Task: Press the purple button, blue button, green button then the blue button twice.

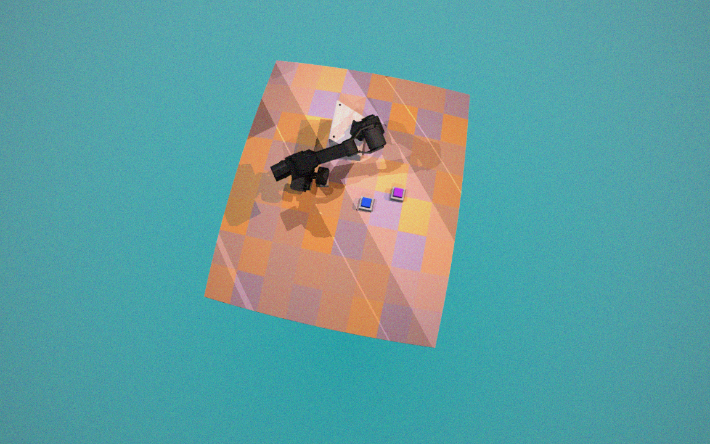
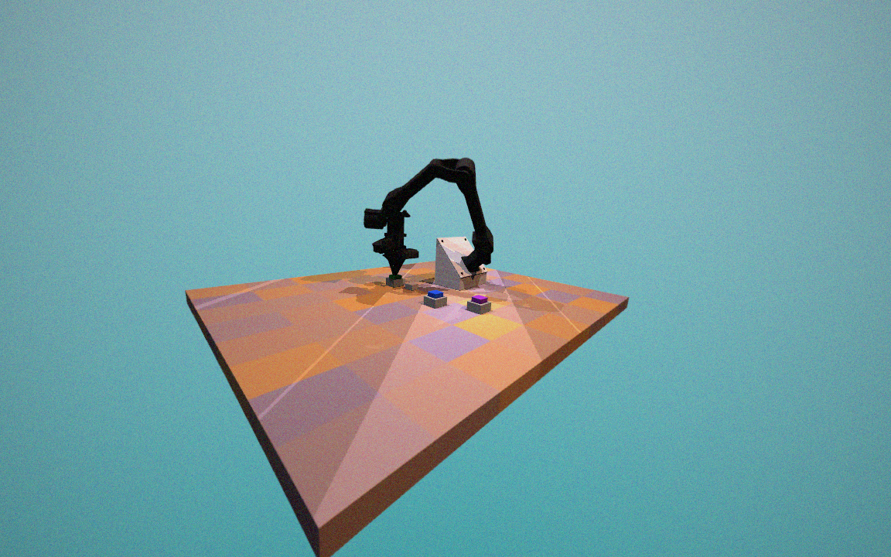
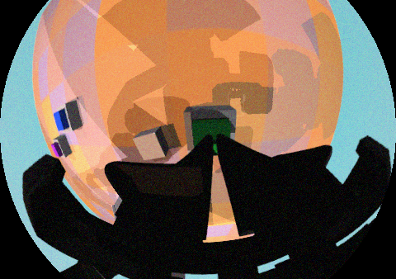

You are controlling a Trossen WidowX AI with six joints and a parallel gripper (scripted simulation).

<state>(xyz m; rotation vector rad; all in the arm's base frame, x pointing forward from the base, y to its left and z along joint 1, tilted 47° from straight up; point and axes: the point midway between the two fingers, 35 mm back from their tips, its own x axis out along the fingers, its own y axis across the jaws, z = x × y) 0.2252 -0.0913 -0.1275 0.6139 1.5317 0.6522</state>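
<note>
The green button lies 1 cm below my gripper tip. The rest, counted from my gripper tip: blue button (4 cm ahead, 24 cm to the left); small white block (2 cm behind, 7 cm to the left, 3 cm below); purple button (2 cm behind, 35 cm to the left).
</note>
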